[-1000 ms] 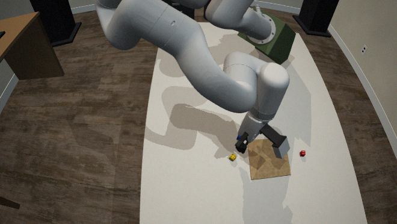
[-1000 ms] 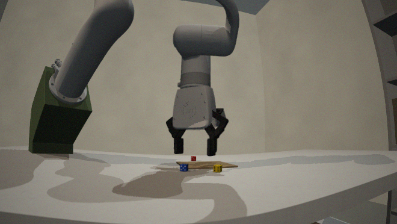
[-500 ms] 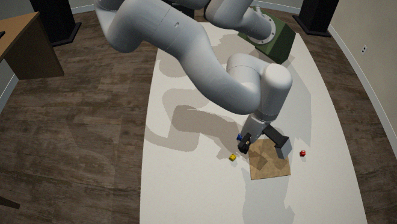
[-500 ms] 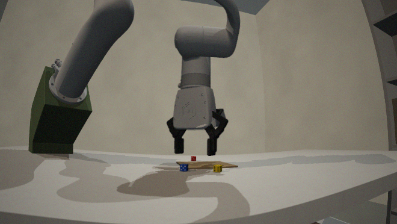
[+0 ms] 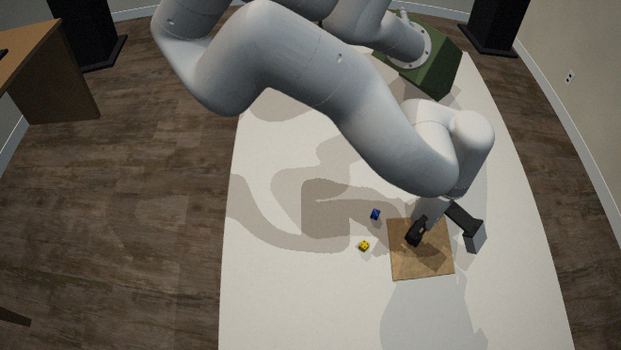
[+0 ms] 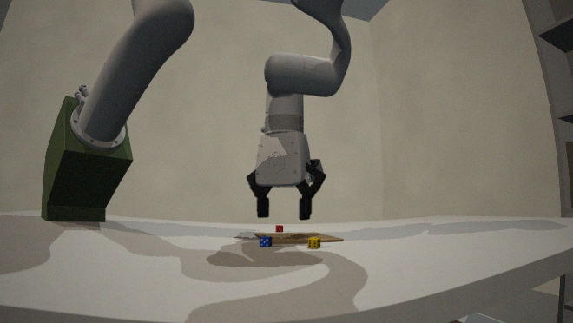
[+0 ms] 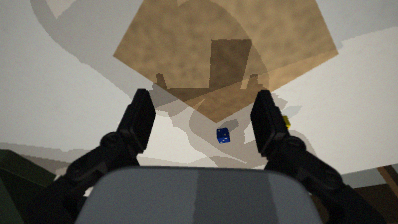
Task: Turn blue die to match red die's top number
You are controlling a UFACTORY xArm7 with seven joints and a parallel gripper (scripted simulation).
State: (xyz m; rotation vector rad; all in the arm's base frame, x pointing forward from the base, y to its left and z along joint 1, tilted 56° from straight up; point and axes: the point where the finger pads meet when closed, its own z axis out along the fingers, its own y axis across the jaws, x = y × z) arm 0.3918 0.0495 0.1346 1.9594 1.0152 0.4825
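My hand is 30 mm short of the mat and 50 mm above it. The rest, counted from my hand: blue die: 60 mm behind, 80 mm to the right, 40 mm below; red die: 40 mm ahead, 130 mm to the left, 40 mm below; yellow die: 10 mm ahead, 120 mm to the right, 40 mm below.
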